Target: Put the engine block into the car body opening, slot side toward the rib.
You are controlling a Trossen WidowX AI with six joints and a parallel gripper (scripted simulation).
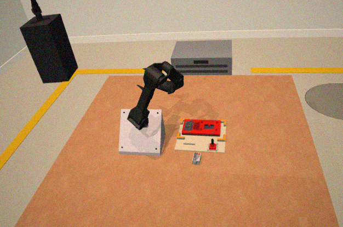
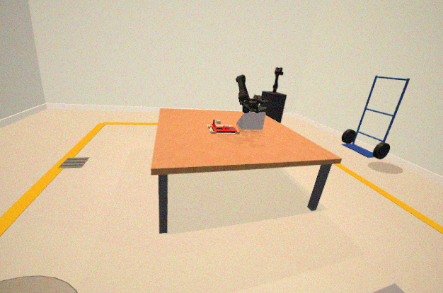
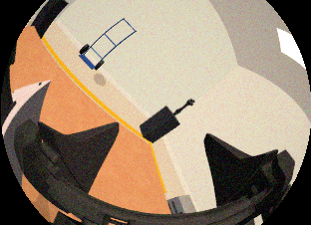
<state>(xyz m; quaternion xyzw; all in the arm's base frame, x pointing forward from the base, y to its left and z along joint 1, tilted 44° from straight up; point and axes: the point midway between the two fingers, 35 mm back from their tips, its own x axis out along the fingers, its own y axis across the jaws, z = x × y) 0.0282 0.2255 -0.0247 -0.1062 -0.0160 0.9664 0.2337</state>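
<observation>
The grey engine block is 35 cm to the right of my gripper tip, 28 cm ahead of it and 26 cm below it. Round my gripper tip: cream base board 32 cm ahead, 26 cm below, 17 cm to the right.
</observation>
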